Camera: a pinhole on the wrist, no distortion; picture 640 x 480 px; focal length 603.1 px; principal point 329.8 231.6 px. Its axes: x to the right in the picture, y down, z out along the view. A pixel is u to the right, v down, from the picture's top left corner.
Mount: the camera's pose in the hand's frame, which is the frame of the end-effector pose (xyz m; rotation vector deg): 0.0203 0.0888 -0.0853 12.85 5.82 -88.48
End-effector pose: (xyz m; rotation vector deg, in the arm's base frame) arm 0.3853 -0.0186 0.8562 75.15 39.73 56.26
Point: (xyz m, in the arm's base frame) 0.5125 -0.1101 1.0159
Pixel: 90 219
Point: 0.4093 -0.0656 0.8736
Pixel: 516 69
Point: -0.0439 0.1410 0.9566
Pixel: behind the camera
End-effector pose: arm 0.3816 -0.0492 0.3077 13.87 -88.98 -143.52
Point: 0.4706 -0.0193 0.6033
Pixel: outside the picture
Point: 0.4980 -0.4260 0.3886
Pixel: behind the camera
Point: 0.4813 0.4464 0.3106
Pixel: 525 17
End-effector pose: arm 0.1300 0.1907 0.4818 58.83 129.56 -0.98
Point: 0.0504 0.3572 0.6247
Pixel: behind the camera
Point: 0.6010 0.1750 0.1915
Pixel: 31 178
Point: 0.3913 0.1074 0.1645
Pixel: 259 250
